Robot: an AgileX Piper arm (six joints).
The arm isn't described. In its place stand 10 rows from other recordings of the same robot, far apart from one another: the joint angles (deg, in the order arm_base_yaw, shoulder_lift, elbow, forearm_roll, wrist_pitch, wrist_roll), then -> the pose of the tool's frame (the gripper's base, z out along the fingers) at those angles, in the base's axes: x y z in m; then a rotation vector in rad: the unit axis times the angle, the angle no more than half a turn.
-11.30 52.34 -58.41 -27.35 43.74 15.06 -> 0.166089 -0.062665 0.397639 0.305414 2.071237 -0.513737
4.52 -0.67 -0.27 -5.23 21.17 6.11 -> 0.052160 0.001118 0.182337 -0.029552 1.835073 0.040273
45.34 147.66 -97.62 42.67 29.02 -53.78 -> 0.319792 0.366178 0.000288 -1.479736 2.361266 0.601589
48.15 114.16 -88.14 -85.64 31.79 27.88 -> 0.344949 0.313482 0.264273 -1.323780 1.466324 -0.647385
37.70 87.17 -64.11 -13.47 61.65 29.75 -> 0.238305 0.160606 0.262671 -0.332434 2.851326 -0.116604
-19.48 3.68 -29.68 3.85 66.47 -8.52 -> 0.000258 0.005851 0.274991 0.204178 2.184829 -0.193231
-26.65 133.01 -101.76 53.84 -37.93 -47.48 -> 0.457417 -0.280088 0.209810 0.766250 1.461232 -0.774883
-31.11 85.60 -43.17 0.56 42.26 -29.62 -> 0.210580 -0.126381 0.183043 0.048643 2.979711 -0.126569
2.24 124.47 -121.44 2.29 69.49 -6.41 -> 0.475807 0.022020 0.280518 -0.198237 2.740797 0.035363
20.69 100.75 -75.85 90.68 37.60 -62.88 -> 0.356351 0.193929 0.304623 -0.347601 1.989323 1.181884
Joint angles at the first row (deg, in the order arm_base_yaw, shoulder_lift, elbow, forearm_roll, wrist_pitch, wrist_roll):
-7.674, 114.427, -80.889, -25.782, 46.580, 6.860
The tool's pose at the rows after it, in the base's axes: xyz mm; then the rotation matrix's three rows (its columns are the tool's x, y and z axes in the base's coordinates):
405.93, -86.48, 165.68; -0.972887, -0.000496, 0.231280; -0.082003, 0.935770, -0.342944; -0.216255, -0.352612, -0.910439
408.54, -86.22, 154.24; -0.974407, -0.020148, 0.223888; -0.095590, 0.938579, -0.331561; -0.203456, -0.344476, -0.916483
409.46, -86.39, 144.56; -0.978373, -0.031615, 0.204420; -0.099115, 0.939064, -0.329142; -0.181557, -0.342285, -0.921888
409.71, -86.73, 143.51; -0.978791, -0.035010, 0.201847; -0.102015, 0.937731, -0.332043; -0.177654, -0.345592, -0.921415
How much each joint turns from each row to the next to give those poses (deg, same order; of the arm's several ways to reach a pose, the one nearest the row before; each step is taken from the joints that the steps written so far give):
-0.498, 2.411, -0.277, 0.234, -1.273, -1.608
-0.044, 1.600, -0.004, 0.415, -1.095, -0.839
0.000, 1.365, -0.048, -0.074, -0.080, -0.172
-0.001, 0.194, -0.064, -0.270, 0.050, 0.000

